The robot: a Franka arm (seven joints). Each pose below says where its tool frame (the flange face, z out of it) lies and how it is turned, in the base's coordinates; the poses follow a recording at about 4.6 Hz.
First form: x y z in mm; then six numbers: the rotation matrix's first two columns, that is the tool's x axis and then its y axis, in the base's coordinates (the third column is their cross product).
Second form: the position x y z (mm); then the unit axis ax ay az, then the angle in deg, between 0 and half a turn. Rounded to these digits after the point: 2 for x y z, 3 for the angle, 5 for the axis.
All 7 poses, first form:
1: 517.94 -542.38 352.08 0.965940 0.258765 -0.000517 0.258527 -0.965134 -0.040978
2: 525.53 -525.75 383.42 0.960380 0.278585 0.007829 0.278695 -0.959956 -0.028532
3: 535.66 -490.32 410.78 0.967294 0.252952 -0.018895 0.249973 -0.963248 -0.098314
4: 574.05 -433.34 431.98 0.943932 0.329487 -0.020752 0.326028 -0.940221 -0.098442
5: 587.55 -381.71 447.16 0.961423 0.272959 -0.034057 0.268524 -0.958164 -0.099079
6: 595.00 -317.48 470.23 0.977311 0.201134 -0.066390 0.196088 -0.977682 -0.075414
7: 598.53 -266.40 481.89 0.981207 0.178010 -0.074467 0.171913 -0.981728 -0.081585
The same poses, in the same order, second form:
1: 517.94 -542.38 352.08 -0.99144 -0.13049 0.00293 177.675
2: 525.53 -525.75 383.42 -0.99004 -0.14075 -0.00187 178.318
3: 535.66 -490.32 410.78 -0.99177 -0.12706 0.01566 174.541
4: 574.05 -433.34 431.98 -0.98585 -0.16660 0.01848 174.628
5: 587.55 -381.71 447.16 -0.99029 -0.13700 0.02372 174.635
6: 595.00 -317.48 470.23 -0.99430 -0.09999 0.03687 176.076
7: 598.53 -266.40 481.89 -0.99528 -0.08802 0.04077 175.712
